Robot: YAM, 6 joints.
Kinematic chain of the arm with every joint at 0, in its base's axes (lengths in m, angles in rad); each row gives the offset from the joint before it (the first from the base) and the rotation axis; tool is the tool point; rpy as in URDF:
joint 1: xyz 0 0 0.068 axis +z
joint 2: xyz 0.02 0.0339 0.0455 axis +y
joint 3: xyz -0.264 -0.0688 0 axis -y
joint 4: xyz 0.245 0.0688 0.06 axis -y
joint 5: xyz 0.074 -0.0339 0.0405 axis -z
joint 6: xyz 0.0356 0 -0.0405 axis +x
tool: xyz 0 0 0 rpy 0 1.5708 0
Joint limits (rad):
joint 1: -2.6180..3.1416
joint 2: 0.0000..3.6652
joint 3: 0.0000..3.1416
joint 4: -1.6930..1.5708
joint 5: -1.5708..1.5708
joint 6: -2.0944..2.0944
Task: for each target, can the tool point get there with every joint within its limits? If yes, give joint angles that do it. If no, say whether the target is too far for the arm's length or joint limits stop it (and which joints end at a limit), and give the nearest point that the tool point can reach.
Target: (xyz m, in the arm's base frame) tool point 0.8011 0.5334 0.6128
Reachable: no: too far | nearest point 0.4770 0.3176 0.4065 | short by 0.441 m
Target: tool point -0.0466 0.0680 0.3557
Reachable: yes | joints 2.0431 0.4258 0.3410 1.1429 -0.3003 0.8749
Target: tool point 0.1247 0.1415 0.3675
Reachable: yes | joints 0.6775 1.0391 1.1605 -0.8990 -1.1207 -1.7417
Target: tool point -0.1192 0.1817 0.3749
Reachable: yes | joints 2.1433 1.2126 1.4033 -1.1747 -0.0511 0.3783
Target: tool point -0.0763 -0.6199 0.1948
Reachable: yes | joints -1.6601 2.8780 2.7859 -0.1506 0.6219 0.0708
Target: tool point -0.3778 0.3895 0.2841
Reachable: yes | joints 2.3521 2.4191 1.8803 1.2381 0.1717 0.0325
